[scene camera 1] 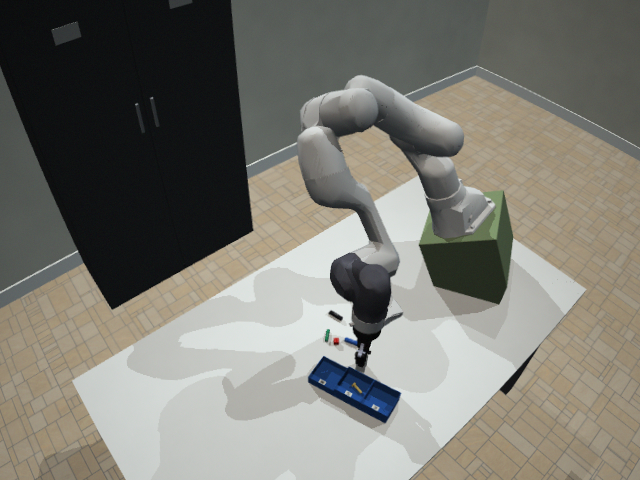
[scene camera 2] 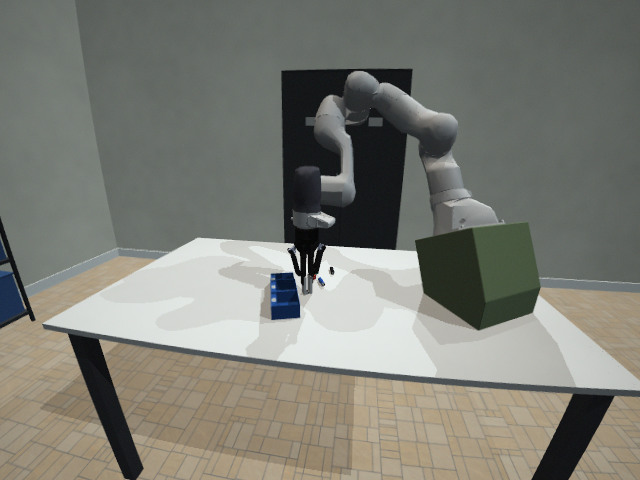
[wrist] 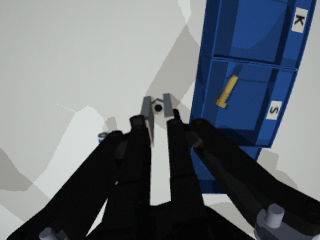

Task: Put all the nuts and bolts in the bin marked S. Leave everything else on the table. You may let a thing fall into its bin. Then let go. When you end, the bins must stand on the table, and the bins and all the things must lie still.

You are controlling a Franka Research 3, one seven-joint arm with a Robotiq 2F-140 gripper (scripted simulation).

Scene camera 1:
blue bin: 385, 397
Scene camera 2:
my gripper: 307, 292
blue bin: 285, 302
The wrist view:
my gripper: 158, 105
blue bin: 259, 41
